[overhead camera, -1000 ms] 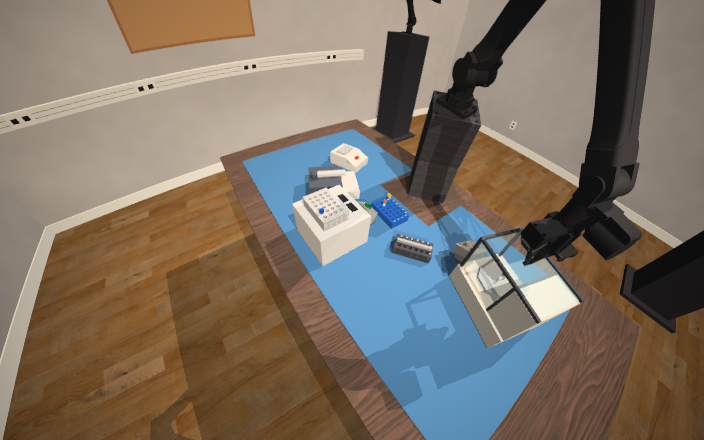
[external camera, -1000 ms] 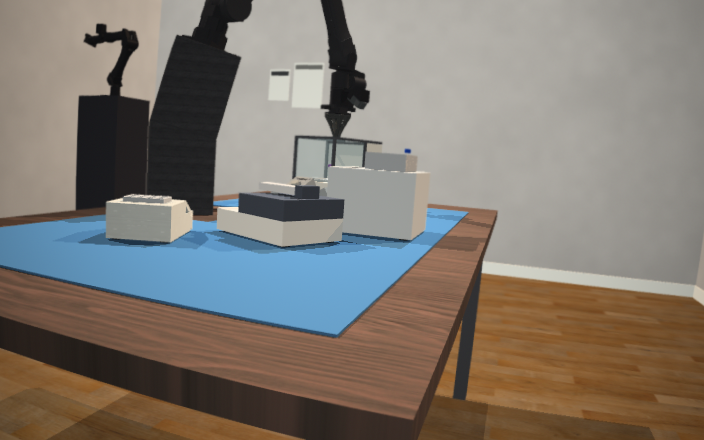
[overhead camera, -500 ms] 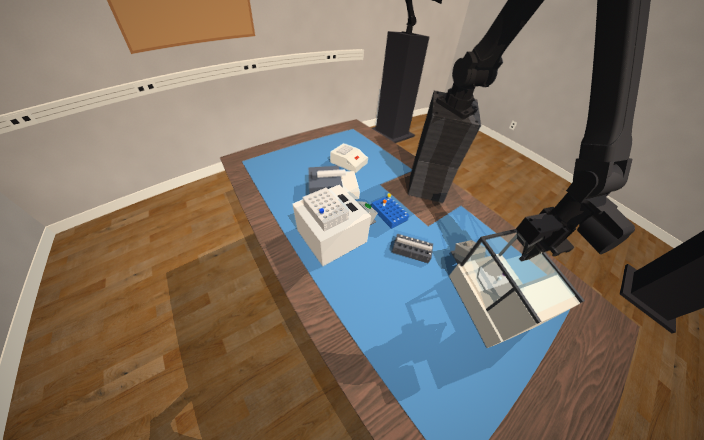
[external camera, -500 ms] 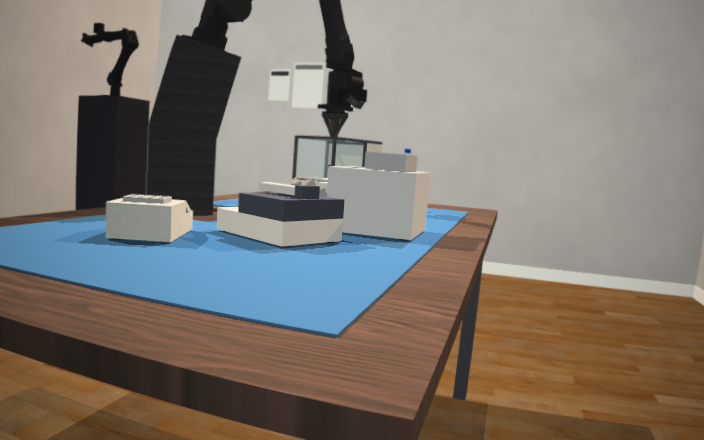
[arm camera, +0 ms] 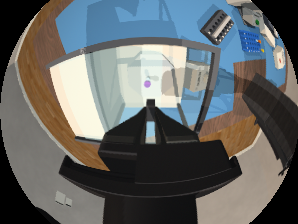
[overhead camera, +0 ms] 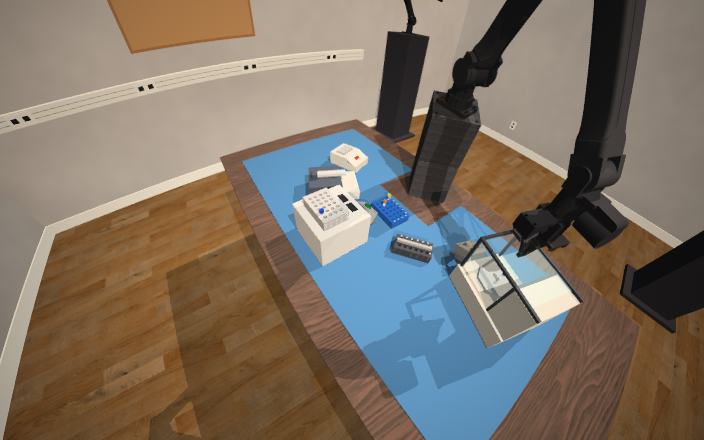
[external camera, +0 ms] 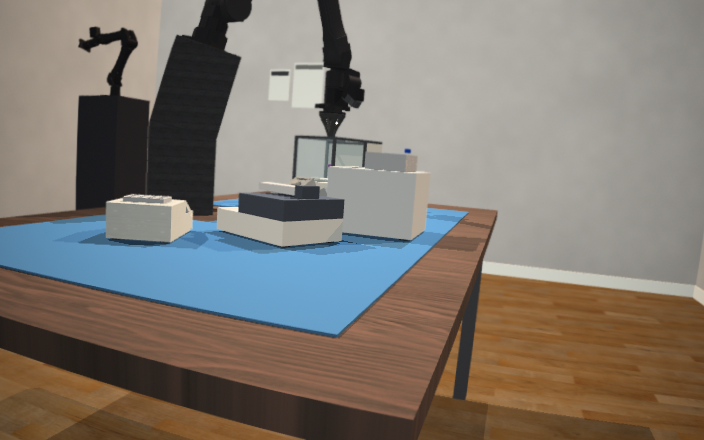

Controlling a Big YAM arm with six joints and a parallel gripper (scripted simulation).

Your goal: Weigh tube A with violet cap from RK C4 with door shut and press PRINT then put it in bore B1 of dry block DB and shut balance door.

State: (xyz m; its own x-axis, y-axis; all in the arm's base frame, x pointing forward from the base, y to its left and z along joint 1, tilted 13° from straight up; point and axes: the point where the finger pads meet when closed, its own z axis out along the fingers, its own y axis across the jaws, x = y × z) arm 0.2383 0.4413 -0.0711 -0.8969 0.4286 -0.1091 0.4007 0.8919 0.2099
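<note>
The round white print key is 150 mm below my hand, 130 mm to the right of it and 60 mm behind it. Round my hand: balance door 30 mm to the left, 10 mm below, 10 mm ahead; then blue rack RK 430 mm to the right, 210 mm below, 20 mm ahead; then dark magnet block 260 mm to the right, 200 mm below, 80 mm ahead.
</note>
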